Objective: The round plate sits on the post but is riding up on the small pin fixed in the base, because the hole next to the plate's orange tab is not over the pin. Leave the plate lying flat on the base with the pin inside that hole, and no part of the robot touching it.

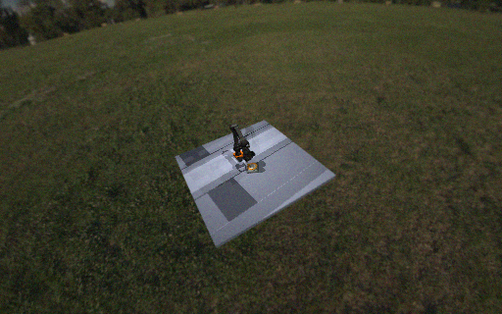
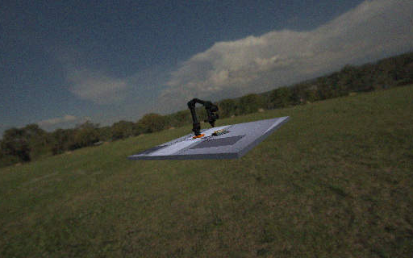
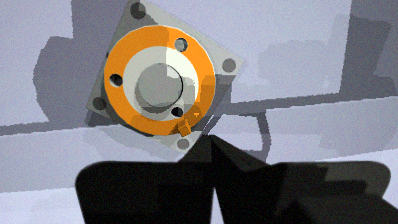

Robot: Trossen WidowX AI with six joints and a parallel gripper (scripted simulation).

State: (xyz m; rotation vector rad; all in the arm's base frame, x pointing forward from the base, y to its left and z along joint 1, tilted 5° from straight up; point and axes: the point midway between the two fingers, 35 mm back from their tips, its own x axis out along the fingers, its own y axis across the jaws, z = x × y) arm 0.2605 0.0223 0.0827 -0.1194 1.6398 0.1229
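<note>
The round plate lies 5 cm below my gripper tip, 3 cm to the left of it and 1 cm ahead of it. Also, from my gripper tip: square grey base 6 cm below, 5 cm to the left, 2 cm ahead.
</note>
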